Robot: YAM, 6 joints.
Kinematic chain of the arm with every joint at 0, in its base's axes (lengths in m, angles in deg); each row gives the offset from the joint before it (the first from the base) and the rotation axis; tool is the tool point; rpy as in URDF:
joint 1: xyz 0 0 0.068 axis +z
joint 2: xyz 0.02 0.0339 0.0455 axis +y
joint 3: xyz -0.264 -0.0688 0 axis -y
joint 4: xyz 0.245 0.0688 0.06 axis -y
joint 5: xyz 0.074 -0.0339 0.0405 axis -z
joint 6: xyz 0.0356 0 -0.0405 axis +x
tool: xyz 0 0 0 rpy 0 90 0
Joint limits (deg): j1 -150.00..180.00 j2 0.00..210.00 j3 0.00..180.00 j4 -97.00..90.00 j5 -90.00..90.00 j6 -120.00..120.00
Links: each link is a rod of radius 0.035 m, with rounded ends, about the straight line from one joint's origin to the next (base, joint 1, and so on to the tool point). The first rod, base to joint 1, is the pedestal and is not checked.
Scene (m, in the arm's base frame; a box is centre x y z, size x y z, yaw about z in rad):
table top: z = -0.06
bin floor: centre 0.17 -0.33 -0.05 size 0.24 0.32 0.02 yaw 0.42
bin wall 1: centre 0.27 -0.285 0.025 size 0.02 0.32 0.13 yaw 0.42
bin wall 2: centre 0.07 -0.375 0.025 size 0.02 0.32 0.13 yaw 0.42
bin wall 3: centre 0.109 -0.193 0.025 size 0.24 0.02 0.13 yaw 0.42
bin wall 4: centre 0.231 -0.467 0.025 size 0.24 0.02 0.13 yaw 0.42
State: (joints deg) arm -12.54 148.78 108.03 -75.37 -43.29 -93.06
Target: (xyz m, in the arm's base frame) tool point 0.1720 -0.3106 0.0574
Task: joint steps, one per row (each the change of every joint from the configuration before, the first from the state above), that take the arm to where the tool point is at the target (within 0.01 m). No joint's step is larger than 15 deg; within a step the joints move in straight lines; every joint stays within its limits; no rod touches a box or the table.
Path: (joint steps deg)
1: -13.02 -7.85 -2.67 -4.10 1.14 0.00
2: -13.02 -7.86 -2.67 -4.09 1.14 0.00
3: -13.02 -7.85 -2.67 -4.10 1.14 0.00
4: -13.02 -7.86 -2.67 -4.09 1.14 0.00
5: 0.03 11.89 -3.35 3.13 0.36 0.00
6: 0.03 11.89 -3.34 3.12 0.37 0.00

